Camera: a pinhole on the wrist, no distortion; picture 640 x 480 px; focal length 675.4 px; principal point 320.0 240.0 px. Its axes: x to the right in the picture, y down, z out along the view. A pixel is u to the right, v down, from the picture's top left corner.
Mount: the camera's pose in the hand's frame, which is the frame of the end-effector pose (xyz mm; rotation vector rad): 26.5 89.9 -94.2 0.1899 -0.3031 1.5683
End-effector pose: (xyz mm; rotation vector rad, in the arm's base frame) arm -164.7 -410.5 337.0 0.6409 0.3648 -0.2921
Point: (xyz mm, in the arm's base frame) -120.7 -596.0 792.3
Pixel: 571.0 376.3
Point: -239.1 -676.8 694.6
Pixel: 363.0 446.6
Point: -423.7 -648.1 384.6
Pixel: outside the picture
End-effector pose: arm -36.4 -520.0 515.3 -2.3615 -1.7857 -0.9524
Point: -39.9 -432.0 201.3
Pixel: 173.1 355.9
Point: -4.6 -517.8 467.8
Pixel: 207.4 368.7
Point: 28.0 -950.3 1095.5
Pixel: behind the camera
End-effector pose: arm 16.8 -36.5 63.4 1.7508 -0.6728 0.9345
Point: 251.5 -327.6 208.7
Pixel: outside the picture
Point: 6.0 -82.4 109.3
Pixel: 310.6 158.5
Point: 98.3 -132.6 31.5
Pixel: 142.7 216.9
